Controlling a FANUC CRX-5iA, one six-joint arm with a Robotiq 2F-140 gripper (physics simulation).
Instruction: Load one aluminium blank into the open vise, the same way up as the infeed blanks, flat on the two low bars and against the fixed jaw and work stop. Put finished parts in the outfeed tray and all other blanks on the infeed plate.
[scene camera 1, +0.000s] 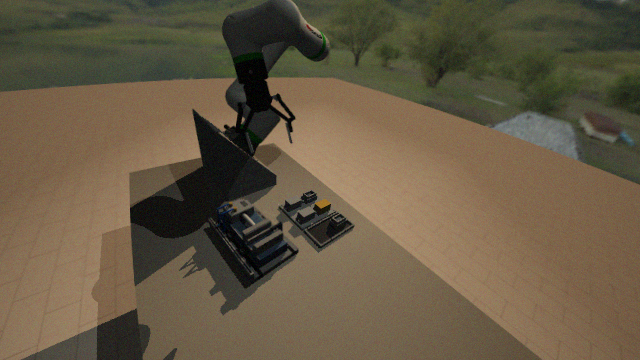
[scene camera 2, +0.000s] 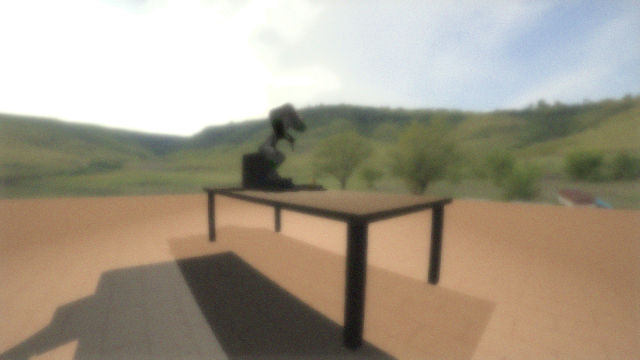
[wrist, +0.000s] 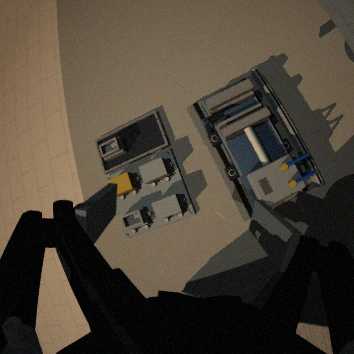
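Seen in the pictures: gripper, fingertip midpoint: (scene camera 1: 272, 147) (scene camera 2: 285, 152) (wrist: 185, 207); arm's base, link origin: (scene camera 1: 240, 146).
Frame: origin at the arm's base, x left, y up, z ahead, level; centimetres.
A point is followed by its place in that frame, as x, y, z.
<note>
My gripper (scene camera 1: 271, 140) @(-5.4, 14.6, 34.0) (wrist: 185, 207) @(-5.4, 14.6, 34.0) is open and empty, high above the table. The vise (scene camera 1: 256, 230) @(-19.9, -7.3, 45.2) (wrist: 245, 122) @(-18.8, -6.6, 43.8) stands open; no blank shows between its two grey jaws. The infeed plate (scene camera 1: 295, 211) @(2.4, -15.4, 39.7) (wrist: 165, 189) @(3.2, -15.4, 40.4) bears two plain grey blanks, one (scene camera 1: 306, 215) @(1.6, -11.8, 47.0) (wrist: 155, 169) @(2.5, -11.8, 45.0) nearer the tray and one (scene camera 1: 292, 203) @(2.0, -11.8, 37.9) (wrist: 168, 206) @(3.3, -11.8, 36.2) farther away. An orange block (scene camera 1: 322, 205) @(11.2, -11.8, 46.8) (wrist: 122, 185) @(11.5, -11.8, 45.3) and a grey part with a pocket on top (scene camera 1: 309, 195) @(11.7, -11.9, 38.3) (wrist: 135, 219) @(12.6, -13.3, 36.8) also stand there. The outfeed tray (scene camera 1: 322, 235) @(1.7, -15.6, 56.4) (wrist: 142, 137) @(3.2, -15.6, 55.0) holds another pocketed grey part (scene camera 1: 338, 219) @(11.6, -13.6, 55.9) (wrist: 111, 146) @(11.1, -13.5, 56.3). Scene camera 2 is too blurred for the parts.
A dark upright panel (scene camera 1: 225, 155) @(-14.6, 6.3, 15.8) stands by the arm's base, behind the vise. Blue fittings with yellow ends (wrist: 295, 162) @(-26.3, -14.2, 32.5) rise at the end of the vise, beside a pale cylinder (wrist: 256, 144) @(-18.8, -7.6, 39.2). The table (scene camera 1: 400, 310) @(-1.6, -16.2, 92.4) (scene camera 2: 320, 200) @(-48.9, -16.2, 109.6) extends beyond the tray and vise.
</note>
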